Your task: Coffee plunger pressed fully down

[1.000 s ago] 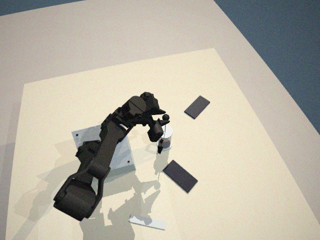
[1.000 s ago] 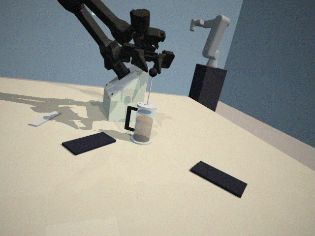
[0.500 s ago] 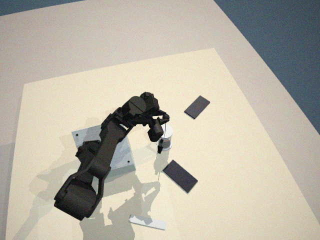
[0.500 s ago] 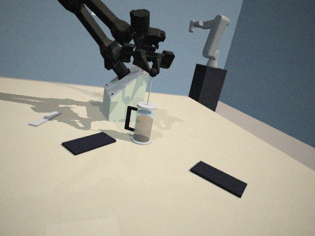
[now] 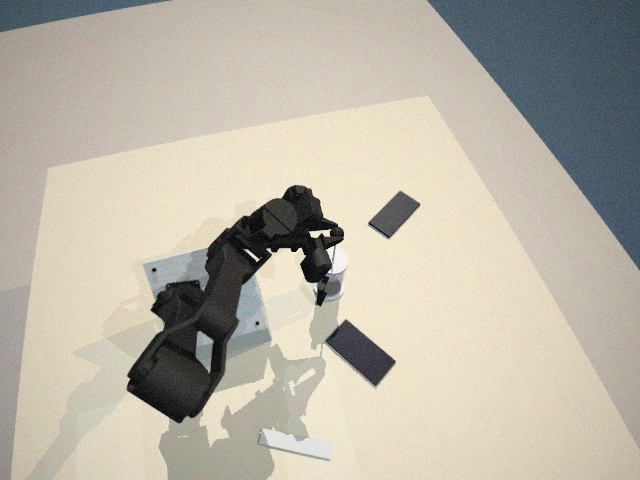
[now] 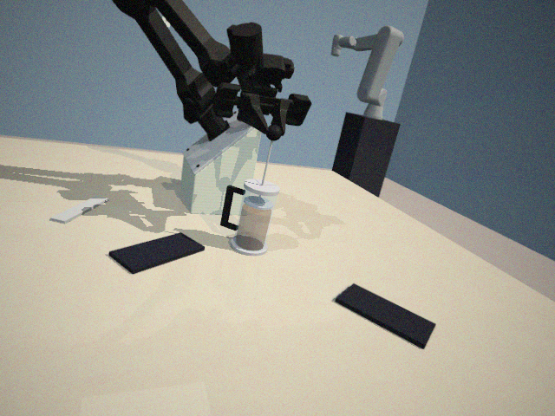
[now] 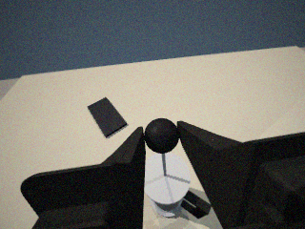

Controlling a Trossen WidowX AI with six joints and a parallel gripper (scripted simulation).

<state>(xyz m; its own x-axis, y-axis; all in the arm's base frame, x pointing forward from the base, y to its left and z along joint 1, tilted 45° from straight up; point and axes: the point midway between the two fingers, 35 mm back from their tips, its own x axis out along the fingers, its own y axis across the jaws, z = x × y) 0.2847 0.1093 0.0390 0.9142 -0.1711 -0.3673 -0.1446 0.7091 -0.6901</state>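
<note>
My gripper tip is now 12 cm above the glass coffee press, 2 cm to the left of it and 2 cm past it. From my gripper tip the other things lie so: white strip (34 cm to the right, 24 cm below, 15 cm behind).
</note>
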